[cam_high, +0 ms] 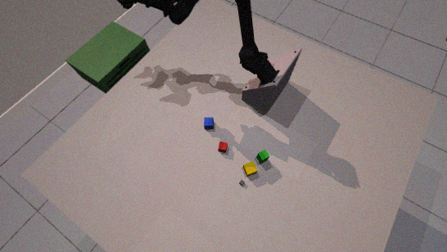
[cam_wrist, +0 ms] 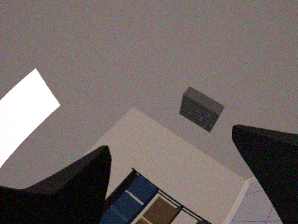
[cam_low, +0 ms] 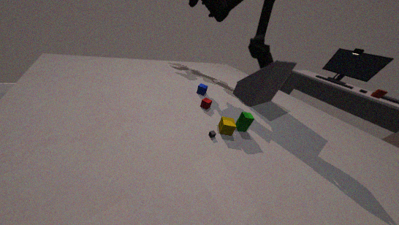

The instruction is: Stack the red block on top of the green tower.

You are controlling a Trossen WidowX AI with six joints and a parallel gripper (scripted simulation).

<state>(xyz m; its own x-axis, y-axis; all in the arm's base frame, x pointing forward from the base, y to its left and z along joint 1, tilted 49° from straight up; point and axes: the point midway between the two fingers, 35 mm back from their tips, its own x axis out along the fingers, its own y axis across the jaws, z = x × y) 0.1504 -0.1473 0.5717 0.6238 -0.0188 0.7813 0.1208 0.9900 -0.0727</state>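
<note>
The red block lies 510 mm to the left of my gripper tip, 450 mm below it and 140 mm ahead of it. From my gripper tip the other things lie so: small grey cube 650 mm to the left, 460 mm below, 220 mm ahead; yellow block 650 mm to the left, 450 mm below, 160 mm ahead; blue block 450 mm below, 400 mm to the left, 80 mm ahead.
</note>
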